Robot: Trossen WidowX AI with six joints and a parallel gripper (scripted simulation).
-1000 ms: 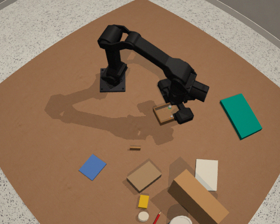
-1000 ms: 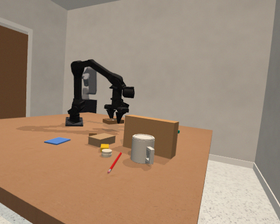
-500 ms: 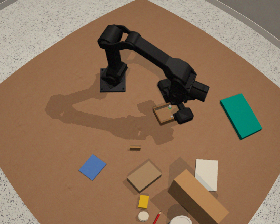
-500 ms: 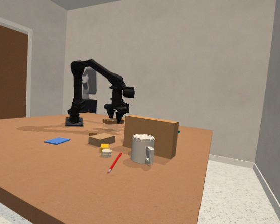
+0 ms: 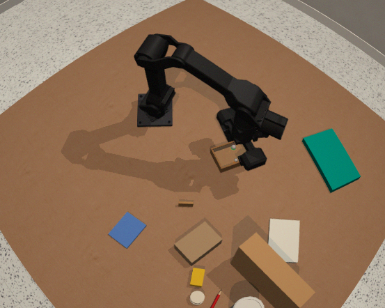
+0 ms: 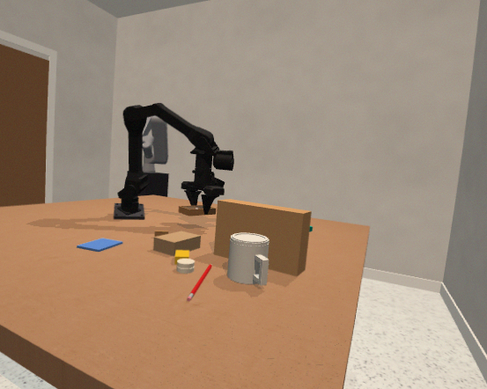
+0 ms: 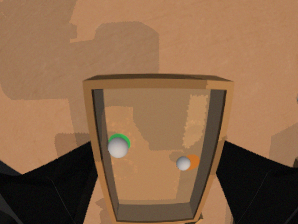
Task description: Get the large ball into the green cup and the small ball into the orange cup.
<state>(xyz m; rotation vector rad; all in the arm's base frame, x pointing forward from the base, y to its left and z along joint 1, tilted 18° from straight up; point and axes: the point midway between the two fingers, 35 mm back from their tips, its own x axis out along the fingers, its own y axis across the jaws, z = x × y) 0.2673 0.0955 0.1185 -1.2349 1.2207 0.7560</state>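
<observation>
Right now my hand is 1 cm to the left of the wooden puzzle and 3 cm above it. Also, from my hand: green slab: 19 cm ahead, 28 cm to the left, 8 cm below; then white slab: 28 cm ahead, 5 cm to the right, 9 cm below; then tan box: 13 cm ahead, 24 cm to the right, 7 cm below.
</observation>
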